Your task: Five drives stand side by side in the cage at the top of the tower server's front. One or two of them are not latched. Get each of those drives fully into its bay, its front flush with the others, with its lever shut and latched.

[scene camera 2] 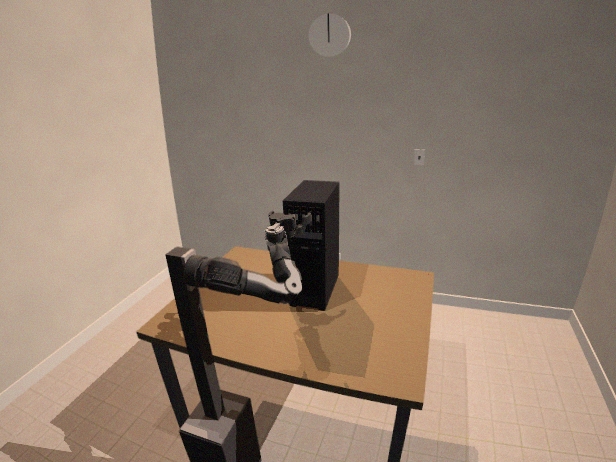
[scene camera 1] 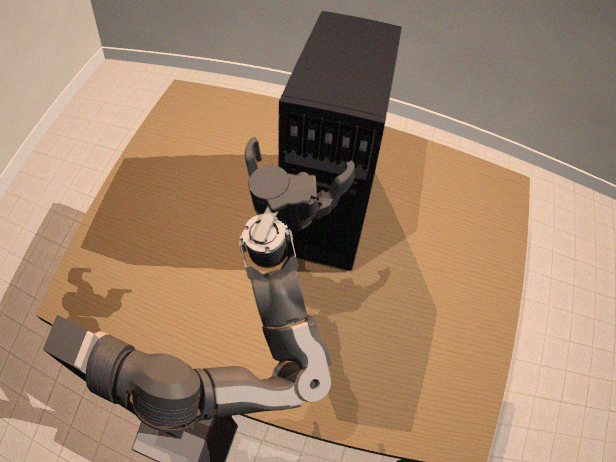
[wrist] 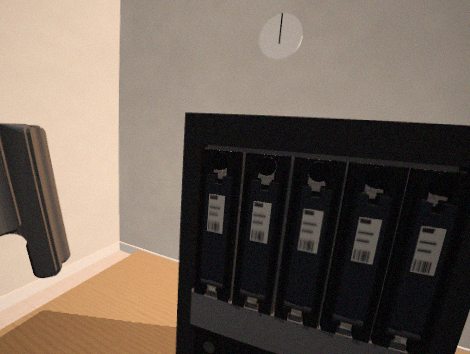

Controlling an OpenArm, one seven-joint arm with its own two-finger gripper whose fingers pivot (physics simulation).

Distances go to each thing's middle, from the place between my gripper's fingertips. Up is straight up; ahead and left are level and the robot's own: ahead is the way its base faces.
Right now the lever (wrist: 262,206) is 70 mm ahead of my hand, 40 mm below it and 10 mm to the left of it. From my hand the other things lie so: black tower server (scene camera 1: 345,72) 230 mm ahead, 220 mm below, 10 mm to the right.
